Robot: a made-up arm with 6 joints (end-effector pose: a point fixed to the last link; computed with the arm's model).
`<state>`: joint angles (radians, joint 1 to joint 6).
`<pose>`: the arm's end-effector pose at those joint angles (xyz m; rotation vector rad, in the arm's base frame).
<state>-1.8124 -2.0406 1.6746 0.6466 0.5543 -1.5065</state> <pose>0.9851 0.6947 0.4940 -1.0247 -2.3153 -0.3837</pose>
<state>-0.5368 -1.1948 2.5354 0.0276 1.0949 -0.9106</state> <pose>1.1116 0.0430 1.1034 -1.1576 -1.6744 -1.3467</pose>
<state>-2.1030 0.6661 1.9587 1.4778 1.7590 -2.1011</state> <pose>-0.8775 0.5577 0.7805 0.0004 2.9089 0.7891</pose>
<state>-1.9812 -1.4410 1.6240 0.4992 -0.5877 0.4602</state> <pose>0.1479 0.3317 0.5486 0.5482 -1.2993 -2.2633</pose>
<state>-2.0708 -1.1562 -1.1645 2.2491 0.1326 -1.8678</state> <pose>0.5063 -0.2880 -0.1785 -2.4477 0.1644 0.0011</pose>
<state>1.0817 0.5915 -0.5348 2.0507 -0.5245 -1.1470</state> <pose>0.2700 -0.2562 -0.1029 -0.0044 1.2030 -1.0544</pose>
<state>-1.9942 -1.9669 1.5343 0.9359 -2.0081 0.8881</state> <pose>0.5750 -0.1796 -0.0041 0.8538 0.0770 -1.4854</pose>
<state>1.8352 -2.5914 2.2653 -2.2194 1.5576 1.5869</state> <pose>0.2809 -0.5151 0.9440 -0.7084 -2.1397 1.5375</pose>
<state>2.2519 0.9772 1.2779 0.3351 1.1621 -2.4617</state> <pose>-0.8997 -0.8380 0.0188 -1.4495 1.2683 -0.6478</pose>
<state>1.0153 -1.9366 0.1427 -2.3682 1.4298 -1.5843</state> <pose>0.7879 -0.4700 0.1241 -2.0423 -1.1331 0.4972</pose>
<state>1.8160 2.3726 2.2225 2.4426 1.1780 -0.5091</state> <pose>-0.4559 -0.0790 0.9269 -0.0387 -0.8565 0.6654</pose>
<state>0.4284 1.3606 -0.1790 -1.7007 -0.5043 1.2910</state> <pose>0.2013 -0.4179 0.5941 0.7127 -0.0398 -1.0645</pose>
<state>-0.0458 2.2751 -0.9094 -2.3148 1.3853 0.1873</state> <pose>0.2311 0.3598 0.5655 0.4624 1.5559 0.7941</pose>
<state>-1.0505 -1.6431 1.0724 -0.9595 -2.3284 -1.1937</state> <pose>0.1317 -0.2585 1.1900 2.0865 -1.4491 0.3432</pose>
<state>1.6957 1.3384 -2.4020 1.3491 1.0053 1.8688</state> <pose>-0.4425 -0.3170 -0.6084 -0.6167 1.7865 2.3364</pose>
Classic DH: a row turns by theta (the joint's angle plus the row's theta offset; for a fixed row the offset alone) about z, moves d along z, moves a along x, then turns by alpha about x. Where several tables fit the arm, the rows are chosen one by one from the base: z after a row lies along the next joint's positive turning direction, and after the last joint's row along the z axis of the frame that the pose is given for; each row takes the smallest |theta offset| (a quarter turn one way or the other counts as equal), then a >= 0, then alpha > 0; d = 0 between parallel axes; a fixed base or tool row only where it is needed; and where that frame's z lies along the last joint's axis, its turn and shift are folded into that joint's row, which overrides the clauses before.
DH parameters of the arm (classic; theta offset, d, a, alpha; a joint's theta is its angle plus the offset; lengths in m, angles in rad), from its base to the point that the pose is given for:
base (fixed): 1.5708 0.197 0 1.5708
joint 1: 0 0.09 0.08 1.5708
joint 2: 0.0148 0 -0.337 3.1416
joint 3: 0.0148 0.399 0.362 -1.5708
joint 4: 1.5708 0.219 0.114 -1.5708
joint 5: 0 -0.195 -0.368 1.5708
joint 6: -1.5708 -0.393 0.099 1.5708
tool (fixed): -1.5708 -0.101 0 0

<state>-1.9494 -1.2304 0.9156 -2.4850 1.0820 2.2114</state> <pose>0.5283 0.2451 0.4936 -2.1033 1.7598 0.2604</pose>
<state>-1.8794 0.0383 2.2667 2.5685 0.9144 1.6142</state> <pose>-0.1913 0.2570 0.8575 -0.8616 2.1212 -1.4412</pose>
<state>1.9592 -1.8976 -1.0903 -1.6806 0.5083 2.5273</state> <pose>0.4095 -0.4127 0.1271 1.0817 -0.3038 0.1057</pose>
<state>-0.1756 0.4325 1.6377 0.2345 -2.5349 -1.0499</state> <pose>-0.6614 -0.3783 -0.0704 -0.9177 1.5988 -0.9006</pose>
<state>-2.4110 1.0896 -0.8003 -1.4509 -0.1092 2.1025</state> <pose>-0.0910 0.5645 0.0619 -1.9363 -1.8394 -1.5368</pose>
